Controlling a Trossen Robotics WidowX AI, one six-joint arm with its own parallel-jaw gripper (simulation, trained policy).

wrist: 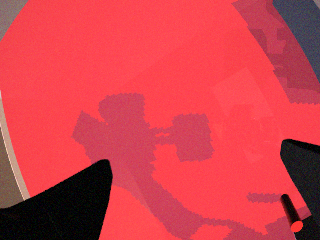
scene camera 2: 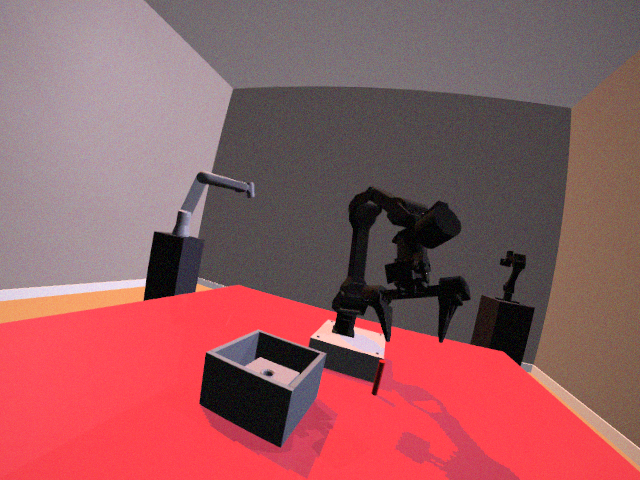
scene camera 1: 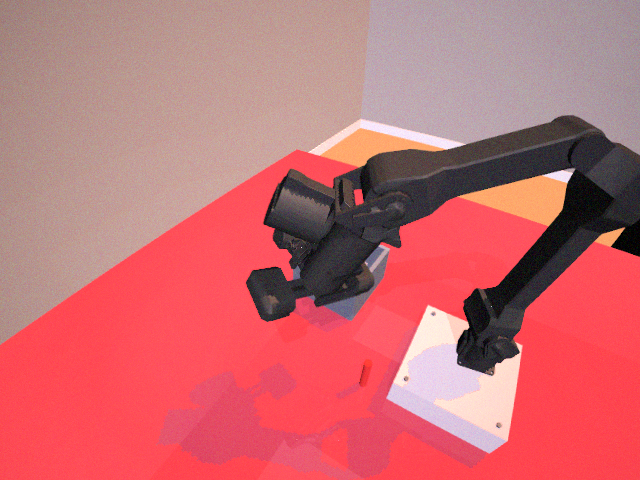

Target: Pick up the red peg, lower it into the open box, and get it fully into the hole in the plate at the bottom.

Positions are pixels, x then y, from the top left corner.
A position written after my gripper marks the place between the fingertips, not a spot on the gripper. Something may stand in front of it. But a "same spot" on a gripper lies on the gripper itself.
My gripper shows in the wrist view (200, 160), in scene camera 2 and in scene camera 1. The same spot on my gripper: (scene camera 1: 348, 293) is (scene camera 2: 391, 307).
